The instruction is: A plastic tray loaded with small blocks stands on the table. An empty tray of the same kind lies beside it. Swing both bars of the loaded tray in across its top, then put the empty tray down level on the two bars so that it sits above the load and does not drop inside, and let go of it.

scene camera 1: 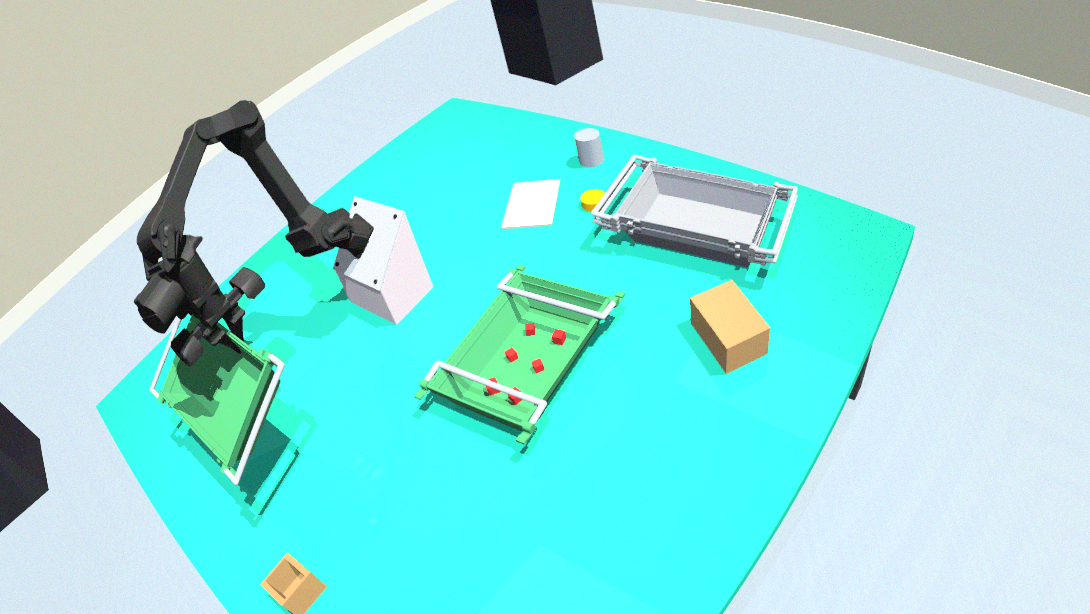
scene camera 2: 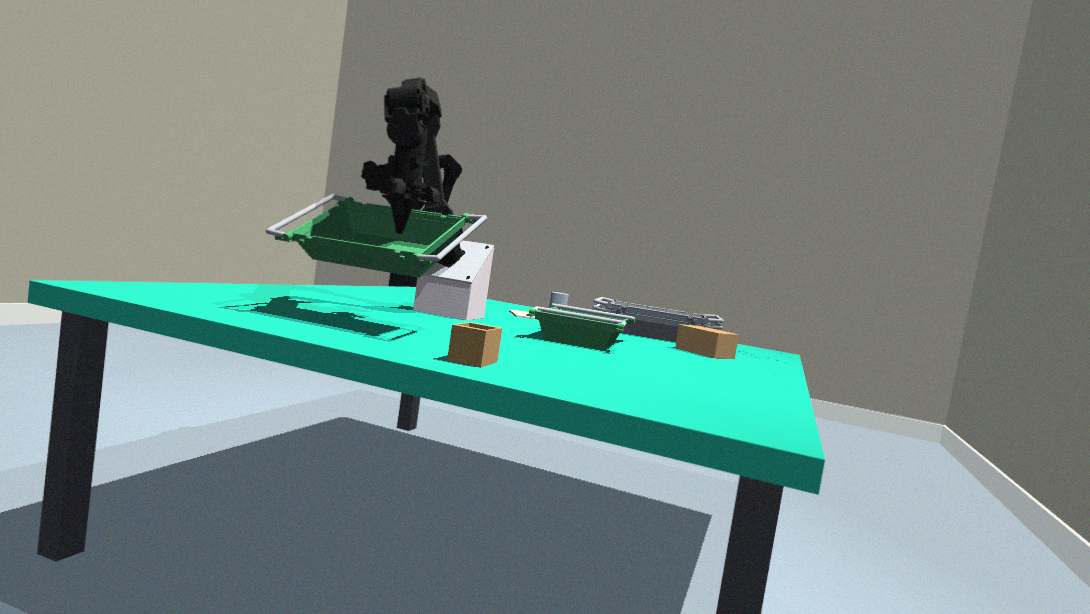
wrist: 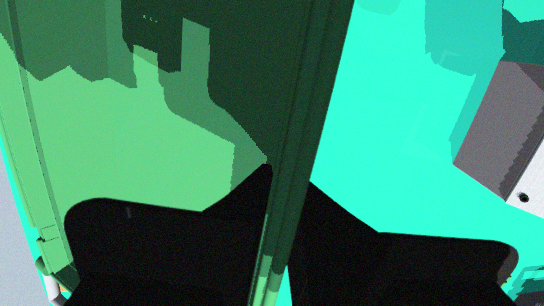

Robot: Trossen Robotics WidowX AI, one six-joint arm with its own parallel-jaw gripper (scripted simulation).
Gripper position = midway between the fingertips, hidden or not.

In view: the gripper (scene camera 1: pixel 241 350), a green tray (scene camera 1: pixel 224 397), a white card (scene camera 1: pixel 532 204), a grey cylinder (scene camera 1: pixel 588 142), a bar (scene camera 1: pixel 541 404) and a bar (scene camera 1: pixel 501 285).
The green tray shows as well in scene camera 2 (scene camera 2: pixel 354 234) and in the wrist view (wrist: pixel 174 110). The gripper is seen too in scene camera 2 (scene camera 2: pixel 400 233) and in the wrist view (wrist: pixel 276 174). The wrist view misses the white card: it is out of frame. The wrist view does not show the grey cylinder: it is out of frame.
